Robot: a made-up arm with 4 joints.
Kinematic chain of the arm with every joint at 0, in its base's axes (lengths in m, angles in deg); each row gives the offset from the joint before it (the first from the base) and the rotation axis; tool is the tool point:
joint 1: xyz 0 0 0.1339 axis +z
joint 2: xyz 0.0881 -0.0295 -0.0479 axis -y
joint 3: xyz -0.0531 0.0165 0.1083 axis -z
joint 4: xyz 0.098 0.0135 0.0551 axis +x
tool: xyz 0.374 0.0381 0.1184
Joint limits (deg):
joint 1: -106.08..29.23
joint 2: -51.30..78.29
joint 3: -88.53..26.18
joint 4: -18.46..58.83
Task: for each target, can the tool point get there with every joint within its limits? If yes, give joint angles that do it. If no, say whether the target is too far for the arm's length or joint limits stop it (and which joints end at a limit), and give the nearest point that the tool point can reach.
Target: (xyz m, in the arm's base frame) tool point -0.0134 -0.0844 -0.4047
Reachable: no: joint limits stop it (at a limit: joint 2, joint 4) | nearest point -0.0868 -0.5469 -0.0837 | short by 0.568 m
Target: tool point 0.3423 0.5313 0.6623
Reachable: no: too far | nearest point 0.2426 0.3560 0.4506 | short by 0.292 m
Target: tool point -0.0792 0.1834 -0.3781
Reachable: no: joint limits stop it (at a limit: joint 2, joint 3, joint 4) | nearest point -0.1986 0.4600 0.0141 | short by 0.495 m
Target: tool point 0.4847 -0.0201 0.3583
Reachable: yes | joints -60.11 -0.81 -54.20 -8.69
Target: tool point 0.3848 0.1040 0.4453
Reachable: yes | joints -44.01 25.78 -54.02 46.18
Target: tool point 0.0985 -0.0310 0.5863
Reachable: yes | joints -62.55 57.53 -4.08 -0.55
